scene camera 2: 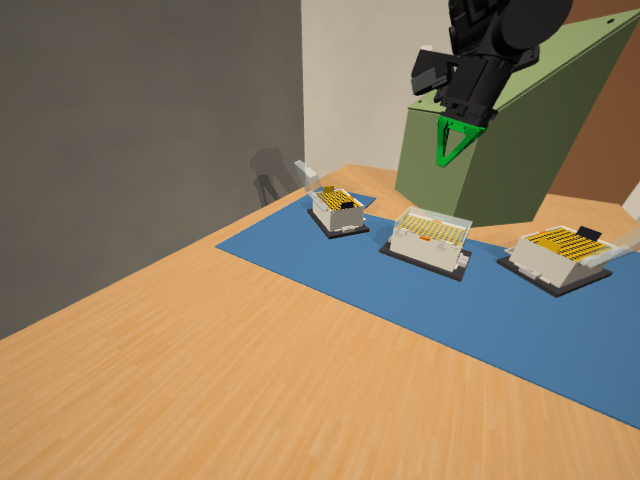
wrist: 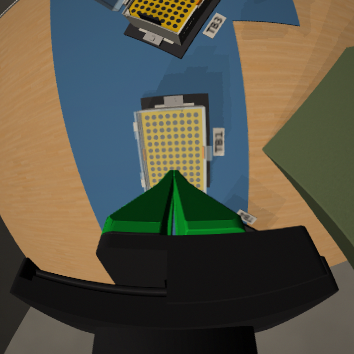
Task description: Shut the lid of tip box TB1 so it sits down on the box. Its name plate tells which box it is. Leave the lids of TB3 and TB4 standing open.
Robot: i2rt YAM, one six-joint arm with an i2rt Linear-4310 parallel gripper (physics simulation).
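Frame: origin at the arm's base, x ahead, y left, z up, level; metres.
Seen in the pictures: gripper, between the fingertips: (scene camera 2: 440,166) (wrist: 173,177).
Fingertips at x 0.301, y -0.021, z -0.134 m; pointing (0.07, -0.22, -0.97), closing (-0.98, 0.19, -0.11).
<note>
A point is followed by its place in that frame.
Tip box TB1 (scene camera 2: 423,250) {z -0.276, x 0.359, y -0.009 m}, named by its plate (wrist: 218,142) {z -0.307, x 0.250, y 0.004 m}, is the middle box. Its clear lid (scene camera 2: 439,225) {z -0.232, x 0.333, y 0.006 m} (wrist: 175,135) {z -0.232, x 0.307, y -0.032 m} lies flat over the yellow tip rack, down on the box. TB3 (scene camera 2: 346,219) (wrist: 167,15) is the left box in the scene view; its clear lid (scene camera 2: 306,174) {z -0.170, x 0.363, y -0.263 m} (wrist: 114,4) {z -0.245, x 0.352, y -0.230 m} stands open. The right box (scene camera 2: 542,257) {z -0.265, x 0.299, y 0.174 m}, TB4 by elimination, has its clear lid (scene camera 2: 622,245) {z -0.199, x 0.342, y 0.229 m} tilted open; a plate (wrist: 246,217) {z -0.307, x 0.207, y 0.160 m} near the wrist view's gripper is too small to read surely. My gripper (scene camera 2: 440,164) {z -0.133, x 0.301, y -0.021 m} (wrist: 173,177) {z -0.133, x 0.301, y -0.021 m} is shut and empty, above TB1 and apart from it.
A large green block (scene camera 2: 496,155) {z -0.137, x 0.138, y 0.071 m} (wrist: 320,145) {z -0.196, x 0.137, y -0.009 m} stands behind the boxes, close to the arm. The boxes stand on dark bases on a blue mat (scene camera 2: 361,289) {z -0.309, x 0.483, y -0.082 m} (wrist: 95,100) {z -0.309, x 0.441, y -0.108 m}, which lies on the wooden table (scene camera 2: 232,361) {z -0.312, x 0.684, y -0.178 m} (wrist: 30,150) {z -0.312, x 0.655, y -0.062 m}. A grey wall (scene camera 2: 144,129) rises at the left.
</note>
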